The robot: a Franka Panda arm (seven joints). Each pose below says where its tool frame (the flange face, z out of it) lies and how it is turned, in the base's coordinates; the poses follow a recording.
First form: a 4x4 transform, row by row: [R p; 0 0 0 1], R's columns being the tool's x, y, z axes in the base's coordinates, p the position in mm. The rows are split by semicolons.
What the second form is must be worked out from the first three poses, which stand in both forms.
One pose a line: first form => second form
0.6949, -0.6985, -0.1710, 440.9; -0.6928, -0.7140, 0.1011, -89.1; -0.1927, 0.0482, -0.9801, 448.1; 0, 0, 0, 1 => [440.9, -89.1, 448.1], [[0.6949, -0.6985, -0.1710], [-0.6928, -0.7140, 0.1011], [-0.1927, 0.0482, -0.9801]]
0.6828, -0.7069, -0.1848, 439.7; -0.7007, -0.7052, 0.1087, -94.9; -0.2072, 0.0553, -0.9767, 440.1; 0, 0, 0, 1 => [439.7, -94.9, 440.1], [[0.6828, -0.7069, -0.1848], [-0.7007, -0.7052, 0.1087], [-0.2072, 0.0553, -0.9767]]
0.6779, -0.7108, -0.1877, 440.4; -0.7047, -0.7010, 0.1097, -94.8; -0.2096, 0.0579, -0.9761, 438.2; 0, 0, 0, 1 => [440.4, -94.8, 438.2], [[0.6779, -0.7108, -0.1877], [-0.7047, -0.7010, 0.1097], [-0.2096, 0.0579, -0.9761]]
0.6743, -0.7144, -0.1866, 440.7; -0.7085, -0.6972, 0.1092, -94.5; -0.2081, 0.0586, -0.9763, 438.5; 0, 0, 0, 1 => [440.7, -94.5, 438.5], [[0.6743, -0.7144, -0.1866], [-0.7085, -0.6972, 0.1092], [-0.2081, 0.0586, -0.9763]]
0.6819, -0.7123, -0.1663, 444.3; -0.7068, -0.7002, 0.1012, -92.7; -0.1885, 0.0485, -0.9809, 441.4; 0, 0, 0, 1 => [444.3, -92.7, 441.4], [[0.6819, -0.7123, -0.1663], [-0.7068, -0.7002, 0.1012], [-0.1885, 0.0485, -0.9809]]
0.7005, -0.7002, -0.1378, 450.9; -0.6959, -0.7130, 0.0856, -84.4; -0.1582, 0.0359, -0.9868, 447.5; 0, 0, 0, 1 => [450.9, -84.4, 447.5], [[0.7005, -0.7002, -0.1378], [-0.6959, -0.7130, 0.0856], [-0.1582, 0.0359, -0.9868]]
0.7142, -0.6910, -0.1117, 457.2; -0.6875, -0.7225, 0.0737, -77.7; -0.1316, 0.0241, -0.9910, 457.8; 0, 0, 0, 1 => [457.2, -77.7, 457.8], [[0.7142, -0.6910, -0.1117], [-0.6875, -0.7225, 0.0737], [-0.1316, 0.0241, -0.9910]]
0.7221, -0.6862, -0.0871, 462.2; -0.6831, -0.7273, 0.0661, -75.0; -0.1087, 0.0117, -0.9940, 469.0; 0, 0, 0, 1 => [462.2, -75.0, 469.0], [[0.7221, -0.6862, -0.0871], [-0.6831, -0.7273, 0.0661], [-0.1087, 0.0117, -0.9940]]
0.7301, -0.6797, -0.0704, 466.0; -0.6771, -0.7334, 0.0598, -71.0; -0.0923, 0.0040, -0.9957, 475.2; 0, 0, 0, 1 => [466.0, -71.0, 475.2], [[0.7301, -0.6797, -0.0704], [-0.6771, -0.7334, 0.0598], [-0.0923, 0.0040, -0.9957]]
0.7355, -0.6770, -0.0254, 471.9; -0.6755, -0.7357, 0.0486, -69.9; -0.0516, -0.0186, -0.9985, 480.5; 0, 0, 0, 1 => [471.9, -69.9, 480.5], [[0.7355, -0.6770, -0.0254], [-0.6755, -0.7357, 0.0486], [-0.0516, -0.0186, -0.9985]]
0.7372, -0.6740, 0.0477, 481.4; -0.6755, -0.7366, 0.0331, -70.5; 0.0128, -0.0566, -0.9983, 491.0; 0, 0, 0, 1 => [481.4, -70.5, 491.0], [[0.7372, -0.6740, 0.0477], [-0.6755, -0.7366, 0.0331], [0.0128, -0.0566, -0.9983]]
